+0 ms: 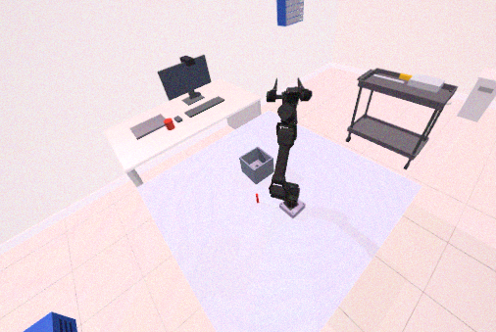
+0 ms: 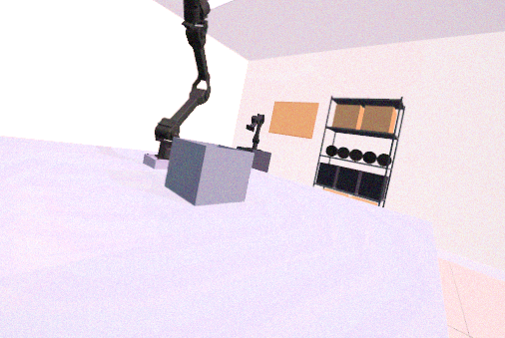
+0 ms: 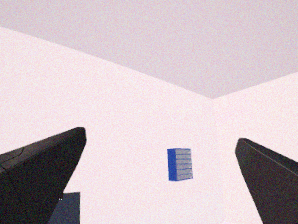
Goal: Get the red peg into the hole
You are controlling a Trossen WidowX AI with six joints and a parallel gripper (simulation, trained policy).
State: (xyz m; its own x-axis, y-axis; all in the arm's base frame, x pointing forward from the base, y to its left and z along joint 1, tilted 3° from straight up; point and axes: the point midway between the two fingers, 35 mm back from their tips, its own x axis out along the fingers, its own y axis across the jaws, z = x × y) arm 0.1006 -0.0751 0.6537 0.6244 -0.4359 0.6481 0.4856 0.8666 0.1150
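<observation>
My gripper tip is now 66 cm above the red peg, 24 cm to the right of it and 2 cm past it. Also, from my gripper tip: pale plate: 66 cm below, 19 cm ahead, 10 cm to the left.
</observation>
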